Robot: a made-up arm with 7 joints.
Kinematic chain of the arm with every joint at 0, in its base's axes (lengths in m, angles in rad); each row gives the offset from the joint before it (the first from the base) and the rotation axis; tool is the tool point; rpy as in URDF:
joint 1: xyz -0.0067 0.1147 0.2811 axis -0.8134 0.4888 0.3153
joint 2: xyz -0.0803 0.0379 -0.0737 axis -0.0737 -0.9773 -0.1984
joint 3: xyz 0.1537 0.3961 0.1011 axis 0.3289 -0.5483 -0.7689
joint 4: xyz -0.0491 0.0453 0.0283 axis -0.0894 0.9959 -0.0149
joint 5: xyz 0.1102 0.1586 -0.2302 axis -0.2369 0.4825 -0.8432
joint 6: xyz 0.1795 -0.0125 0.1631 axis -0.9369 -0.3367 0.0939
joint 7: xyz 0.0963 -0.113 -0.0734 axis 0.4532 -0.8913 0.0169
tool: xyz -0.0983 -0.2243 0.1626 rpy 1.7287 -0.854 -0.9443
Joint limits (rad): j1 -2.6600..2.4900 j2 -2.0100..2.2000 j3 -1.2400..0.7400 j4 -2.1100..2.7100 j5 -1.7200..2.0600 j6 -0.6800..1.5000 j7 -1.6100..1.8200
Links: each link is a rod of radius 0.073 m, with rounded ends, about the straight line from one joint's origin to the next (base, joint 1, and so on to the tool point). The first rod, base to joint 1, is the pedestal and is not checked.
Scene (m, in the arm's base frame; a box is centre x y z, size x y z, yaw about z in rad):
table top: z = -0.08
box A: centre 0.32 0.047 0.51 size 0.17 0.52 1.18 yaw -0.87
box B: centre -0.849 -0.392 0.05 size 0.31 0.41 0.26 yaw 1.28
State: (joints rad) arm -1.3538 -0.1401 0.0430 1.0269 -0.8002 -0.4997 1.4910
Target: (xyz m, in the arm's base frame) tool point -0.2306 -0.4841 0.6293
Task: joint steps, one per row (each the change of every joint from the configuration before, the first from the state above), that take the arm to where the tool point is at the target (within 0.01 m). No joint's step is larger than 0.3 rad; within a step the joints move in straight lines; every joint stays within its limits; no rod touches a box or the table.
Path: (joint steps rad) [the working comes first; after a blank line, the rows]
Joints at the target: -1.8893 0.8767 0.5182 0.1731 -1.2197 -0.0220 1.4867
Straight joint move there: touches box A.

1: -0.2714 0.0860 -0.0447 0.1484 -0.1580 -0.0073 0.0822
2: -0.2715 0.0859 -0.0446 0.1485 -0.1580 -0.0072 0.0823
3: -0.2714 0.0860 -0.0447 0.1484 -0.1579 -0.0073 0.0823
4: -0.2714 0.0860 -0.0446 0.1485 -0.1580 -0.0073 0.0822
5: -0.0441 0.1449 0.1116 -0.2690 0.0064 0.0859 0.0000
6: -0.0441 0.1449 0.1117 -0.2689 0.0065 0.0859 0.0000
7: -0.0441 0.1450 0.1116 -0.2689 0.0064 0.0859 0.0000
8: -0.0441 0.1449 0.1117 -0.2689 0.0064 0.0859 0.0000
9: -0.0441 0.1449 0.1117 -0.2689 0.0065 0.0859 0.0000
10: 0.2569 -0.0172 0.0318 -0.0344 0.0600 0.0258 -0.1111
11: 0.2569 -0.0172 0.0318 -0.0343 0.0601 0.0257 -0.1111
12: 0.2569 -0.0173 0.0319 -0.0343 0.0601 0.0258 -0.1111

